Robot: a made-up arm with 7 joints. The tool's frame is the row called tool.
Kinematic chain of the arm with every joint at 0, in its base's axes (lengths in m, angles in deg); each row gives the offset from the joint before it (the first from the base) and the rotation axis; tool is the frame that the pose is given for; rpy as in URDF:
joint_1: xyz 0 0 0.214 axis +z
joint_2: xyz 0 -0.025 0.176 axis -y
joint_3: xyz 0 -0.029 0.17 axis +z
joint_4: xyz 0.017 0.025 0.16 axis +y
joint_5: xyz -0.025 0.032 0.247 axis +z
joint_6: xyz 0 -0.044 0.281 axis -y
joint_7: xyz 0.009 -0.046 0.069 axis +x
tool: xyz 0 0 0 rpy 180 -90 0
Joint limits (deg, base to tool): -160..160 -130..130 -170..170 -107..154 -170..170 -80..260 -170..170
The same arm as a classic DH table. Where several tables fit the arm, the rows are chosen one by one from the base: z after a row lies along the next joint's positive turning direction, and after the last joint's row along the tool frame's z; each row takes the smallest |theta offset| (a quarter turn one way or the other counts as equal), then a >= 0, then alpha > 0; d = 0 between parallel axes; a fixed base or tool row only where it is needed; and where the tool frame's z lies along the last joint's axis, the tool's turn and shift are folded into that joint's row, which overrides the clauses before.
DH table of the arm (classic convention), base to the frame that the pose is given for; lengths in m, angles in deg. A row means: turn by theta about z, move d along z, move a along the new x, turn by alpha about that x. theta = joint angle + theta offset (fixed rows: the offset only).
joint_1: d 0.39  theta0 0  a 0  alpha 90
joint_2: d 0.054  theta0 0  a 0  alpha -90
joint_3: d 0.33  theta0 0  a 0.017  alpha -90
joint_4: d 0.057  theta0 0  a -0.025  alpha 90
joint_5: d 0.528  theta0 0  a 0  alpha 90
joint_6: d 0.09  theta0 90  a 0.069  alpha 90
joint_7: d 0.009  theta0 0  a 0  alpha 0
Joint limits (deg, base to tool): -160..160 -130..130 -170..170 -107..154 -170..170 -80..260 -170..170

